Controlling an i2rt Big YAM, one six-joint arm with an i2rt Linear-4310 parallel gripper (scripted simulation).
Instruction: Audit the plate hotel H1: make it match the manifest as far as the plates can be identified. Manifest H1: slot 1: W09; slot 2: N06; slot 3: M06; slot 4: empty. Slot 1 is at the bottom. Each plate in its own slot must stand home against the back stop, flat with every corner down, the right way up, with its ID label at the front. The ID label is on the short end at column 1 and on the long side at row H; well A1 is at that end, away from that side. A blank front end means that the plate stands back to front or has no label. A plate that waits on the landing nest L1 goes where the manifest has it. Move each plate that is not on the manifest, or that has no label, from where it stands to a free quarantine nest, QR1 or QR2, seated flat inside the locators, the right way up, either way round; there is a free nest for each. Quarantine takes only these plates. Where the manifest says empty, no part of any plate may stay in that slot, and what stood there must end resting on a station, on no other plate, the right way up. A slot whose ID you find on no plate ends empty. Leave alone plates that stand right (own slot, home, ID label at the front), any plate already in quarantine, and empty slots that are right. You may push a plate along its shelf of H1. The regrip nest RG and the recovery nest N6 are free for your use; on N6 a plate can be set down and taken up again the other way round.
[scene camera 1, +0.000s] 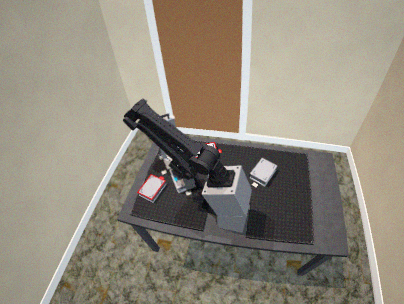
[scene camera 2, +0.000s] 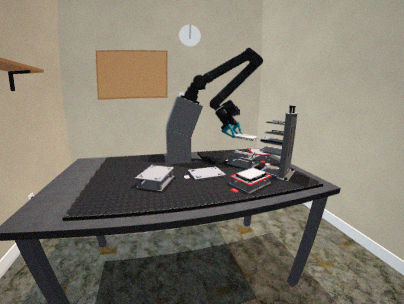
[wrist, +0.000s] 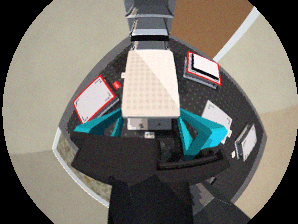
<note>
In view: the gripper (wrist: 150, 111) and a white well plate (wrist: 150, 91).
</note>
